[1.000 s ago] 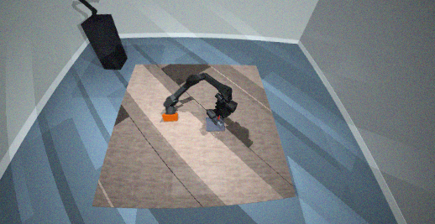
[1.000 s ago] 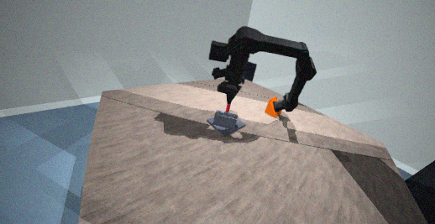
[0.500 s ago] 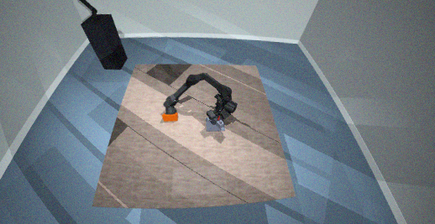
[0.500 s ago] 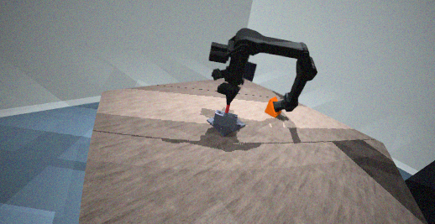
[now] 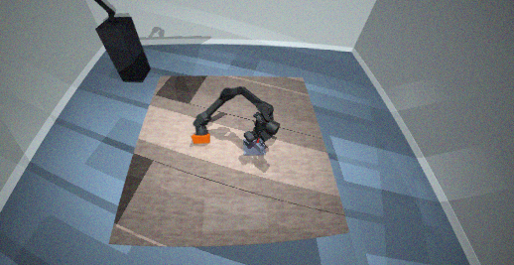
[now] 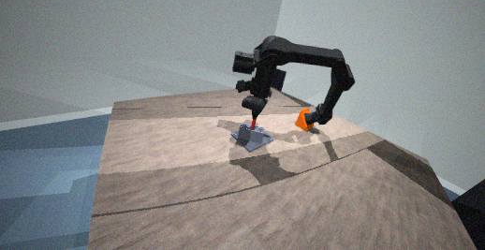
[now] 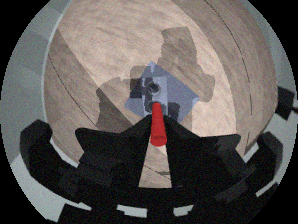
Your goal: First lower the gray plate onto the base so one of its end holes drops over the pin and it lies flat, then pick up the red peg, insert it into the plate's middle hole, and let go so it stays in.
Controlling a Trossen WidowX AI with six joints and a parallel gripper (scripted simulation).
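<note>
Now: gripper tip right at the red peg. The rest, counted from my gripper tip: base (9 cm below, 2 cm behind, 1 cm to the left); then gray plate (5 cm below).
</note>
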